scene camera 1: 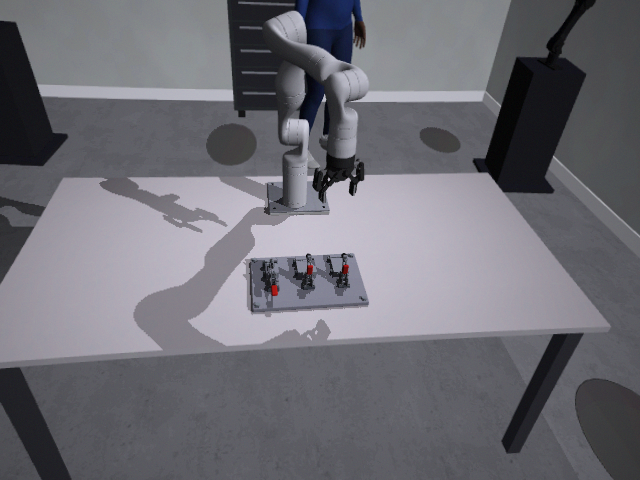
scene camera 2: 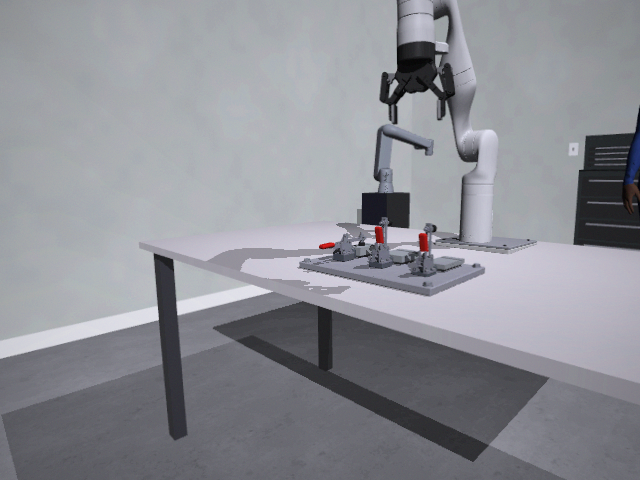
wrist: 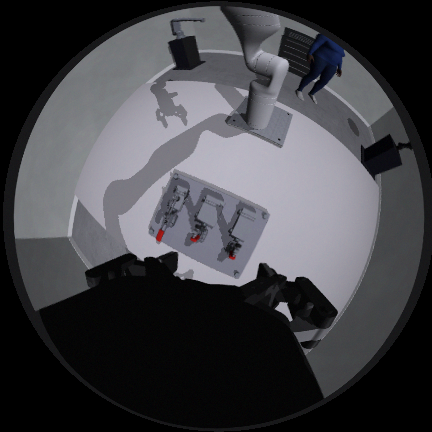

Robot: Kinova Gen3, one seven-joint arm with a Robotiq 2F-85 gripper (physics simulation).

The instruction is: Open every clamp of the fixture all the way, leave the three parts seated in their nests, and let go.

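Places are measured from the arm's base along level axes (x right, y down, z ahead), in centimetres.
Pixels of known places: gripper, fingertip midpoint: [scene camera 1: 337, 198] [scene camera 2: 416, 122] [wrist: 216, 267]; arm's base, link origin: [scene camera 1: 294, 201] [scene camera 2: 474, 240] [wrist: 256, 120].
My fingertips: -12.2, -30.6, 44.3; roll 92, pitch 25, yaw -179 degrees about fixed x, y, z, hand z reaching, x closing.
For each thing: its top centre in the pictures, then the offset to it from my fingertips, as dx, dy, dz. "spot": a spot on its surface instead. Level surfaces: height alone.
- left clamp's red handle, surface spot: [scene camera 2: 326, 245] [scene camera 1: 276, 291] [wrist: 159, 238] spot: +16.3, +26.2, +10.8
- middle clamp's red handle, top centre: [scene camera 2: 378, 226] [wrist: 192, 239] [scene camera 1: 310, 265] +6.7, +21.7, +3.9
- right clamp's red handle, top centre: [scene camera 2: 422, 233] [wrist: 231, 257] [scene camera 1: 346, 265] -4.2, +22.2, +2.6
- middle part, top centre: [scene camera 2: 400, 252] [wrist: 210, 210] [scene camera 1: 305, 264] +7.8, +28.5, -4.8
- right part, top centre: [scene camera 2: 444, 260] [wrist: 244, 224] [scene camera 1: 339, 262] -3.1, +29.0, -6.6
- table, surface height: dy +32.1
The fixture plate [scene camera 1: 330, 302] [scene camera 2: 454, 276] [wrist: 210, 252] lies on the table with three clamps in a row. The left clamp's red handle [scene camera 1: 274, 290] [scene camera 2: 326, 245] [wrist: 160, 235] lies flat, its arm lowered over its part. The middle clamp's red handle [scene camera 1: 309, 269] [scene camera 2: 378, 235] [wrist: 195, 238] and the right clamp's red handle [scene camera 1: 345, 269] [scene camera 2: 423, 241] [wrist: 232, 257] stand upright, their arms raised. The middle part [scene camera 2: 400, 255] [wrist: 207, 215] and right part [scene camera 2: 448, 262] [wrist: 243, 225] appear seated; the left part is mostly hidden. My gripper [scene camera 1: 337, 194] [scene camera 2: 417, 117] [wrist: 216, 267] is open and empty, high above the table.
The robot's base plate [scene camera 1: 273, 206] [scene camera 2: 509, 245] [wrist: 280, 137] is bolted at the table's back, behind the fixture. The table [scene camera 1: 439, 258] [scene camera 2: 558, 310] [wrist: 310, 190] extends to both sides. A person [scene camera 1: 330, 56] [wrist: 325, 60] stands behind it, beside a dark drawer cabinet [scene camera 1: 253, 62] [scene camera 2: 604, 206].
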